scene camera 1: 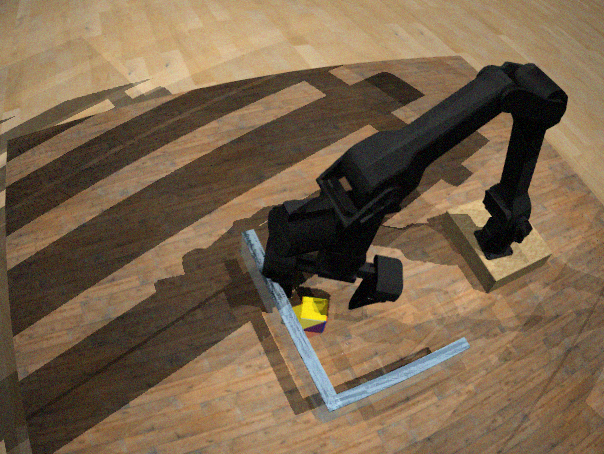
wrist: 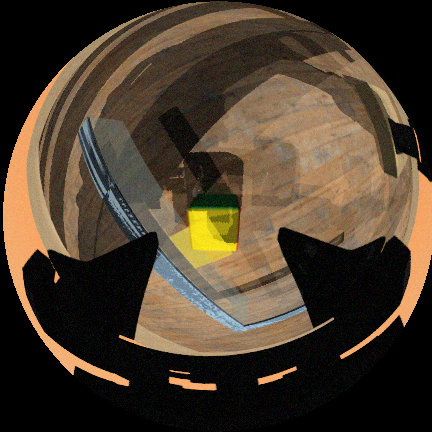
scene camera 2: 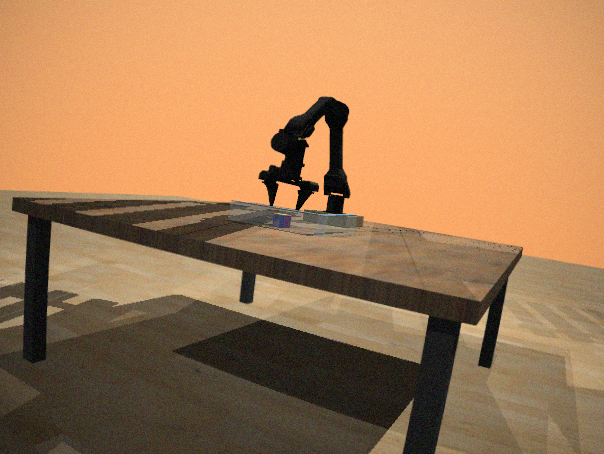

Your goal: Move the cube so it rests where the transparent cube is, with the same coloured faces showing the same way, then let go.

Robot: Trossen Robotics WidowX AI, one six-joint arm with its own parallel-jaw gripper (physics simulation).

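Observation:
The cube rests on the table. It shows a yellow top, a dark green side in the wrist view, purple below the yellow in scene camera 1, and blue and purple sides in scene camera 2. The transparent cube shows as a pale yellow face, turned relative to the cube and partly overlapped by it, on the side towards the long wall. My gripper is wide open and empty, above the cube. Its left finger is partly hidden in scene camera 1.
An L-shaped see-through wall with a light blue top edge stands close beside the cubes; its shorter leg runs towards the base side. My left finger is near the long leg. The arm stands on a tan block.

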